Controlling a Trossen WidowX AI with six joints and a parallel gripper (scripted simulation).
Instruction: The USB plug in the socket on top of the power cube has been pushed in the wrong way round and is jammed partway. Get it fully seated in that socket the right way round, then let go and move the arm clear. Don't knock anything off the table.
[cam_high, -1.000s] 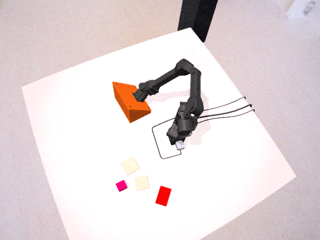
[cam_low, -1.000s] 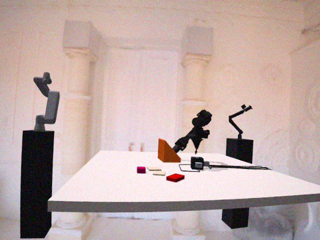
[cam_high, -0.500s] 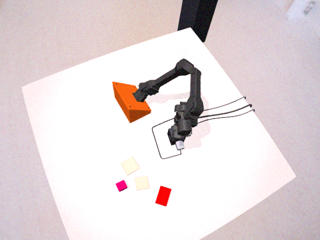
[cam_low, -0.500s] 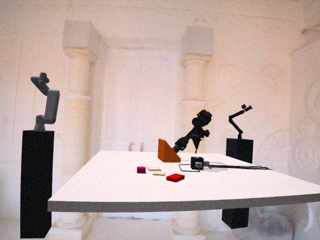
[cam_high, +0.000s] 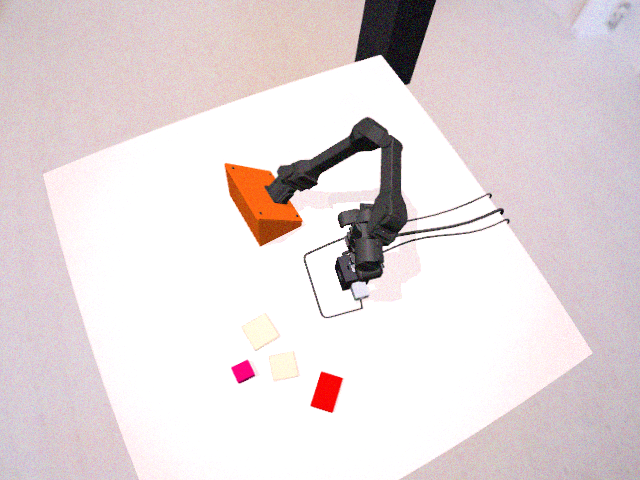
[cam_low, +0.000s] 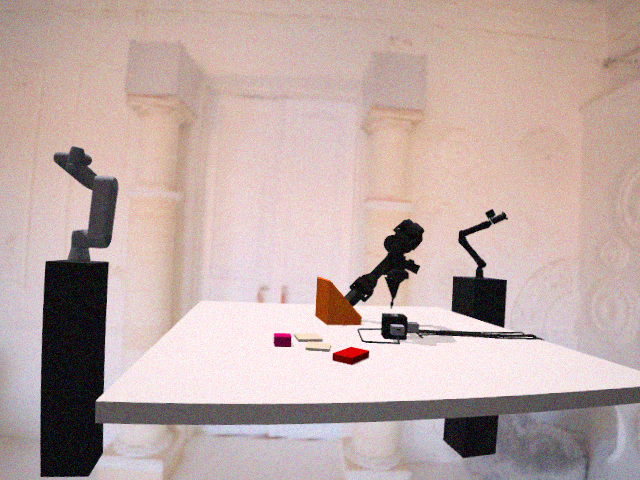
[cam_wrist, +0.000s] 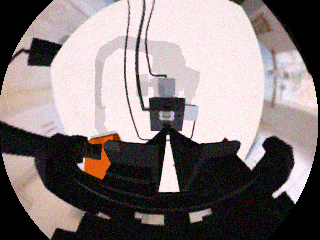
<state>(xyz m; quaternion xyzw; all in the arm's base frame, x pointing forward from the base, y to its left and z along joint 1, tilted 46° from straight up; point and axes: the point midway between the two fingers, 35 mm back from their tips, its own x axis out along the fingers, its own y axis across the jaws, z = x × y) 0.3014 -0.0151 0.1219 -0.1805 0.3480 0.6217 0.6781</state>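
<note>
Right now my gripper tip is 2 cm above the USB plug. Round my gripper tip: red block 25 cm ahead, 23 cm to the right, 12 cm below; magenta block 39 cm to the right, 12 cm below, 10 cm ahead.
</note>
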